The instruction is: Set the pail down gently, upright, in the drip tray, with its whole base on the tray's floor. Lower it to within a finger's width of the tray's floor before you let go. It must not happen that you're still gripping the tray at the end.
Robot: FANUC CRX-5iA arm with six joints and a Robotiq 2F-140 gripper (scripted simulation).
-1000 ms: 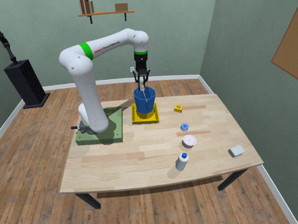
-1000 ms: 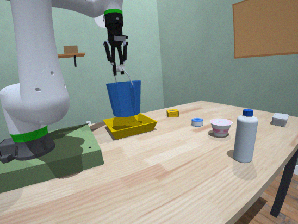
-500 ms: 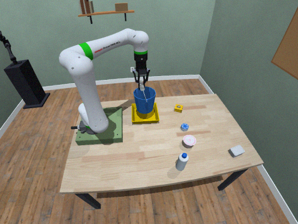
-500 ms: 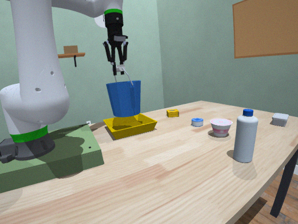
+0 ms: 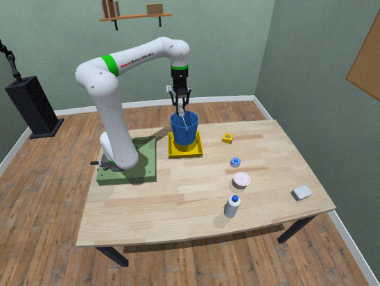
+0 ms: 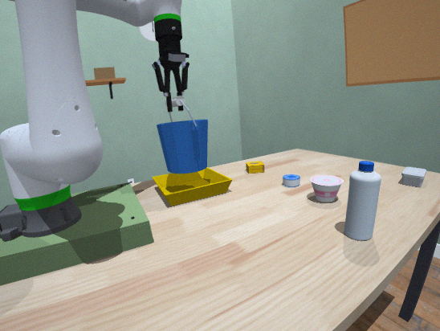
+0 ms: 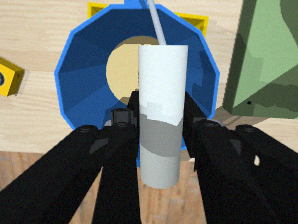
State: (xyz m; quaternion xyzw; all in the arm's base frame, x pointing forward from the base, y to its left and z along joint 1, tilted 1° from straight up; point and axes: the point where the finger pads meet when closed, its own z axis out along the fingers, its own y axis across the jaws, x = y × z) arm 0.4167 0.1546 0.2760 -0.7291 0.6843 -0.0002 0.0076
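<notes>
Now: the blue pail 20 mm ahead of my hand and 100 mm below it. Round my hand: white bottle (210 mm ahead, 550 mm to the right, 250 mm below); then yellow drip tray (20 mm ahead, 320 mm below); then grey box (700 mm ahead, 520 mm to the right, 310 mm below).
</notes>
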